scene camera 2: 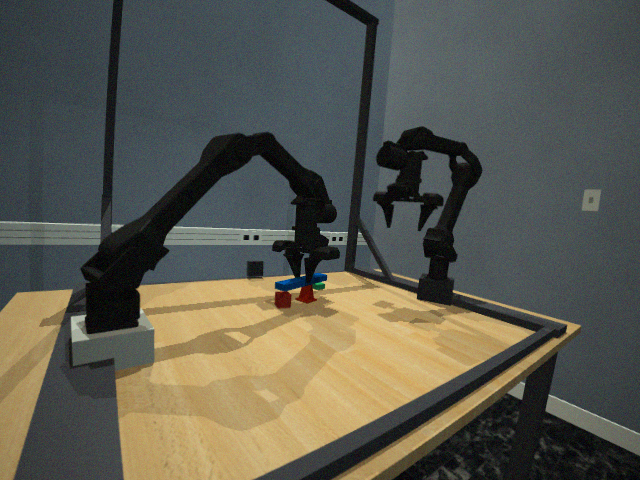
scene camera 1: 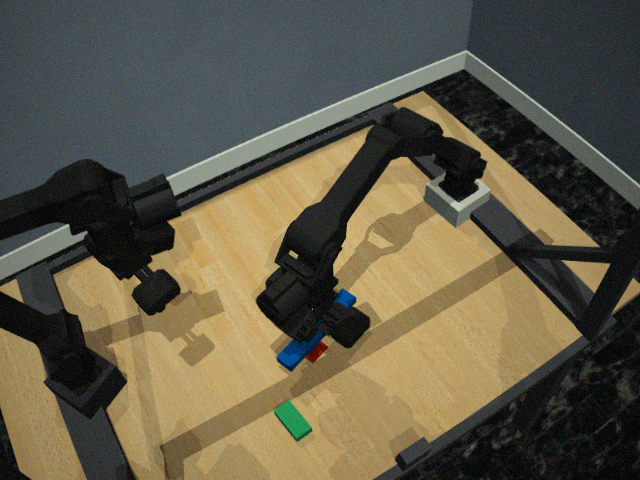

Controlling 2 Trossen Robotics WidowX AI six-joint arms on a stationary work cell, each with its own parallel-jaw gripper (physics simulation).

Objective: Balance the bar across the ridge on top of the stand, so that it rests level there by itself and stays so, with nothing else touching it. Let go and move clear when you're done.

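Seen in the pictures: left gripper, fingertip midpoint: [scene camera 2: 403,229]; right gripper, fingertip midpoint: [scene camera 2: 302,281] [scene camera 1: 318,328]; left arm's base at its link origin: [scene camera 2: 437,278] [scene camera 1: 79,374]; right arm's base at its link origin: [scene camera 2: 111,322] [scene camera 1: 458,187].
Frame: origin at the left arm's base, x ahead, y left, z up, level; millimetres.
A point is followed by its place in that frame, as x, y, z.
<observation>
The blue bar [scene camera 1: 297,353] @(235, -318, -4) [scene camera 2: 289,283] @(373, -320, -4) is held roughly level above the table, its middle over the stand. The red stand [scene camera 1: 316,351] @(277, -329, -54) [scene camera 2: 306,295] @(295, -310, -50) is partly hidden under the bar in scene camera 1. In scene camera 2 its top meets the bar's underside or sits very close below; I cannot tell whether they touch. My right gripper [scene camera 1: 324,324] @(300, -321, -13) [scene camera 2: 303,279] @(300, -321, -13) points down and is shut on the bar near its middle. My left gripper [scene camera 1: 147,281] @(143, -100, 148) [scene camera 2: 404,227] @(143, -100, 148) is open and empty, high above the table and well apart from the bar.
A red cube [scene camera 2: 282,299] @(382, -331, -45) stands on the table beside the stand, under one end of the bar in scene camera 2. A green block [scene camera 1: 293,420] @(139, -364, -50) [scene camera 2: 318,285] @(163, -336, -53) lies flat farther off. Dark frame rails [scene camera 1: 509,227] @(717, -545, -47) [scene camera 2: 413,413] border the wooden table.
</observation>
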